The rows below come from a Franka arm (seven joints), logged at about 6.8 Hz.
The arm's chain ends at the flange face. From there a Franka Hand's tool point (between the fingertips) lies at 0.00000 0.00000 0.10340 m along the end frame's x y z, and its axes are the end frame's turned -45 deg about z.
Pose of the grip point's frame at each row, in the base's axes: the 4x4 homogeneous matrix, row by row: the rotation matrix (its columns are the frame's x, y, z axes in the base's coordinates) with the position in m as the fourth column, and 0 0 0 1 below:
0.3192 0.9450 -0.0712 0.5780; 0.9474 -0.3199 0.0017 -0.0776; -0.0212 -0.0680 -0.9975 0.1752; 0 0 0 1
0.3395 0.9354 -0.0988 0.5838; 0.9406 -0.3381 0.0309 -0.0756; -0.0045 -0.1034 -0.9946 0.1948; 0 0 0 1
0.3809 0.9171 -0.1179 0.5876; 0.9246 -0.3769 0.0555 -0.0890; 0.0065 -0.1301 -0.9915 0.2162; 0 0 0 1
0.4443 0.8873 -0.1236 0.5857; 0.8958 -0.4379 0.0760 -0.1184; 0.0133 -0.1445 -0.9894 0.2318; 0 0 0 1
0.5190 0.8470 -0.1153 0.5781; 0.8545 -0.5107 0.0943 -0.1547; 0.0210 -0.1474 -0.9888 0.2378; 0 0 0 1
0.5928 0.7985 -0.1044 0.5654; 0.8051 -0.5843 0.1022 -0.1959; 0.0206 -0.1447 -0.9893 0.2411; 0 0 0 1
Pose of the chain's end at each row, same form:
0.8939 0.4425 -0.0712 0.5854; 0.4437 -0.8961 0.0017 -0.0778; -0.0631 -0.0331 -0.9975 0.2783; 0 0 0 1
0.9015 0.4214 -0.0988 0.5940; 0.4260 -0.9042 0.0309 -0.0788; -0.0763 -0.0699 -0.9946 0.2976; 0 0 0 1
0.9178 0.3792 -0.1179 0.5998; 0.3873 -0.9203 0.0555 -0.0947; -0.0874 -0.0966 -0.9915 0.3187; 0 0 0 1
0.9416 0.3132 -0.1236 0.5985; 0.3238 -0.9431 0.0760 -0.1263; -0.0928 -0.1116 -0.9894 0.3341; 0 0 0 1
0.9659 0.2319 -0.1153 0.5900; 0.2431 -0.9653 0.0943 -0.1645; -0.0894 -0.1191 -0.9888 0.3400; 0 0 0 1
0.9838 0.1455 -0.1044 0.5762; 0.1561 -0.9825 0.1022 -0.2065; -0.0878 -0.1169 -0.9893 0.3434; 0 0 0 1

